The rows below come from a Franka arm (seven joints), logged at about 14 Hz.
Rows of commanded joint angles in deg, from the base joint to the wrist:
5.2, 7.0, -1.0, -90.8, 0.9, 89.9, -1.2
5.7, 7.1, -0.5, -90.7, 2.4, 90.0, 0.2
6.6, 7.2, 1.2, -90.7, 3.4, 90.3, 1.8
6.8, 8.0, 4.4, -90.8, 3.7, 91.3, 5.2
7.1, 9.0, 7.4, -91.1, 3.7, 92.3, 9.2
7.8, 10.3, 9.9, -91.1, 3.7, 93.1, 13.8
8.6, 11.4, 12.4, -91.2, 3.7, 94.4, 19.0
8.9, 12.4, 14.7, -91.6, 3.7, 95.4, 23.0
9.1, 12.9, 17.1, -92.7, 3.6, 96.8, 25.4
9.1, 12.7, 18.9, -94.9, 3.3, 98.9, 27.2
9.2, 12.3, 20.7, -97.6, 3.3, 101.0, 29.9
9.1, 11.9, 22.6, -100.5, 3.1, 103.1, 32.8
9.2, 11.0, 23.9, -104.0, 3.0, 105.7, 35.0
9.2, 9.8, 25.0, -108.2, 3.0, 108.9, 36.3
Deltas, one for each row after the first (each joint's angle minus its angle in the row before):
0.5, 0.1, 0.5, 0.1, 1.5, 0.1, 1.4
0.9, 0.1, 1.7, 0.0, 1.0, 0.3, 1.6
0.2, 0.8, 3.2, -0.1, 0.3, 1.0, 3.4
0.3, 1.0, 3.0, -0.3, 0.0, 1.0, 4.0
0.7, 1.3, 2.5, 0.0, 0.0, 0.8, 4.6
0.8, 1.1, 2.5, -0.1, 0.0, 1.3, 5.2
0.3, 1.0, 2.3, -0.4, 0.0, 1.0, 4.0
0.2, 0.5, 2.4, -1.1, -0.1, 1.4, 2.4
0.0, -0.2, 1.8, -2.2, -0.3, 2.1, 1.8
0.1, -0.4, 1.8, -2.7, 0.0, 2.1, 2.7
-0.1, -0.4, 1.9, -2.9, -0.2, 2.1, 2.9
0.1, -0.9, 1.3, -3.5, -0.1, 2.6, 2.2
0.0, -1.2, 1.1, -4.2, 0.0, 3.2, 1.3

